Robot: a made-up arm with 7 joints.
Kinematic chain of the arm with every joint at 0, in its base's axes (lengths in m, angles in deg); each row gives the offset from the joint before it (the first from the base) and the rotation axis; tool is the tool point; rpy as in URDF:
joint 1: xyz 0 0 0.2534 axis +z
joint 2: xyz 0 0 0 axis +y
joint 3: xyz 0 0 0.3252 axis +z
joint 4: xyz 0.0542 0 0 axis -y
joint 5: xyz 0.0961 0 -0.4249 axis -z
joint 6: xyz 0 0 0 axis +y
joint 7: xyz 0.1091 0 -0.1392 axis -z
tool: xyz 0 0 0 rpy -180 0 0
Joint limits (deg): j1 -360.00..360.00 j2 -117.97..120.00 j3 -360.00..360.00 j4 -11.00..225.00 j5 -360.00..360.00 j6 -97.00..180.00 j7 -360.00..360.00
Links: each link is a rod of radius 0.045 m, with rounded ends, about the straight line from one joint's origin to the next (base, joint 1, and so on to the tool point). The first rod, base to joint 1, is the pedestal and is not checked.
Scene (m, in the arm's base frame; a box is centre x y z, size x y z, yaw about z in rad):
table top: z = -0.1
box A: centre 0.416 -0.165 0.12 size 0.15 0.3 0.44 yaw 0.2
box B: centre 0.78 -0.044 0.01 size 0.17 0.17 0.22 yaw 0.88
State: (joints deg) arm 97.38 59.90 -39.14 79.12 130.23 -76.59 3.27
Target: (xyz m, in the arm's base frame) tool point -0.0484 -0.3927 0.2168
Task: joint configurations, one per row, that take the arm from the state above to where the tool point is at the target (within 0.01 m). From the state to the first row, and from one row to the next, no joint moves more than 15 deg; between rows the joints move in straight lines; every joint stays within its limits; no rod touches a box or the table.
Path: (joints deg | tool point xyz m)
1: 84.58 46.55 -47.08 80.68 127.57 -76.71 6.44 | 0.4078 0.2795 0.3067
2: 71.78 33.20 -55.02 82.25 124.91 -76.83 9.61 | 0.4649 0.1177 0.4224
3: 58.98 19.85 -62.97 83.81 122.25 -76.95 12.78 | 0.4432 -0.0797 0.5124
4: 46.18 6.51 -70.91 85.37 119.58 -77.07 15.95 | 0.3335 -0.2698 0.5653
5: 33.38 -6.84 -78.85 86.93 116.92 -77.19 19.12 | 0.1494 -0.4096 0.5738
6: 20.57 -20.19 -86.79 88.50 114.26 -77.31 22.29 | -0.0753 -0.4677 0.5362
7: 7.77 -33.54 -94.74 90.06 111.60 -77.43 25.46 | -0.2957 -0.4332 0.4558
8: -5.03 -46.89 -102.68 91.62 108.94 -77.55 28.63 | -0.4674 -0.3185 0.3410
9: 4.37 -35.84 -103.99 78.91 111.82 -67.45 22.29 | -0.3456 -0.4075 0.3333
10: 13.76 -24.80 -105.30 66.20 114.71 -57.35 15.95 | -0.2213 -0.4444 0.3047
11: 23.16 -13.76 -106.61 53.48 117.59 -47.25 9.61 | -0.1172 -0.4350 0.2628
12: 32.55 -2.71 -107.92 40.77 120.48 -37.14 3.27 | -0.0484 -0.3927 0.2168

